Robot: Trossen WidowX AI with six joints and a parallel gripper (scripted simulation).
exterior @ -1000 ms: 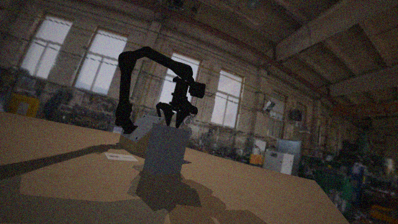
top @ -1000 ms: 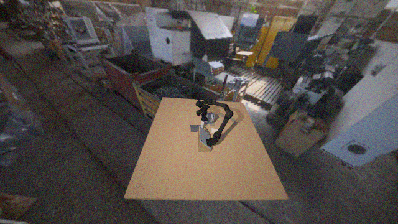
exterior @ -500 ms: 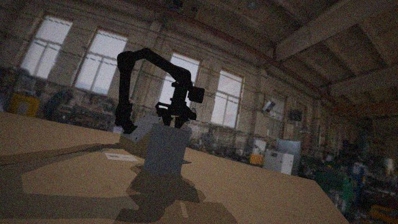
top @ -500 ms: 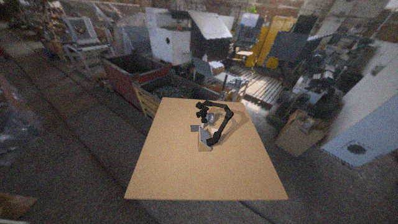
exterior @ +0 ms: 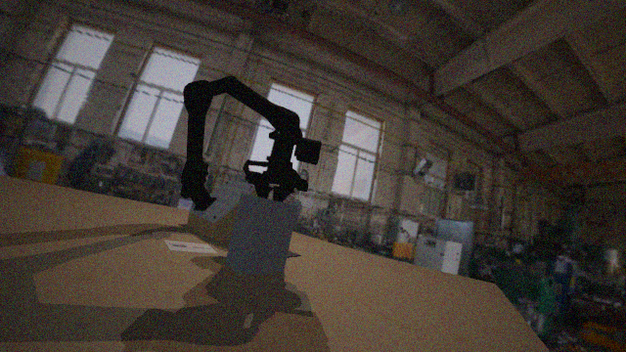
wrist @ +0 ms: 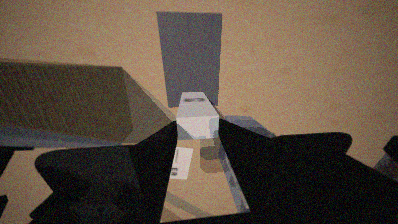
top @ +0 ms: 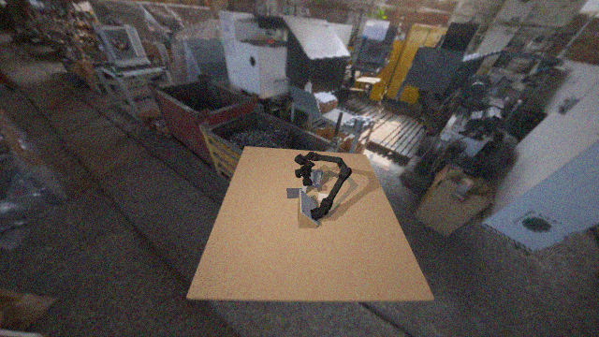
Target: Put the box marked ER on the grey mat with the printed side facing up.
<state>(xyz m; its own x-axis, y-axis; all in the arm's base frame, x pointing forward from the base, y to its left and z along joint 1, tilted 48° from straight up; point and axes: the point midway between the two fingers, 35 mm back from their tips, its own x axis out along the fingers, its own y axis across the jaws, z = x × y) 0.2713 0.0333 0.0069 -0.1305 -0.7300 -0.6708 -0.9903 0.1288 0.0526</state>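
Now: gripper tip 110 mm above the grey mat and 60 mm to the right of it. Round my gripper tip: paper (170 mm to the right, 110 mm below, 60 mm behind).
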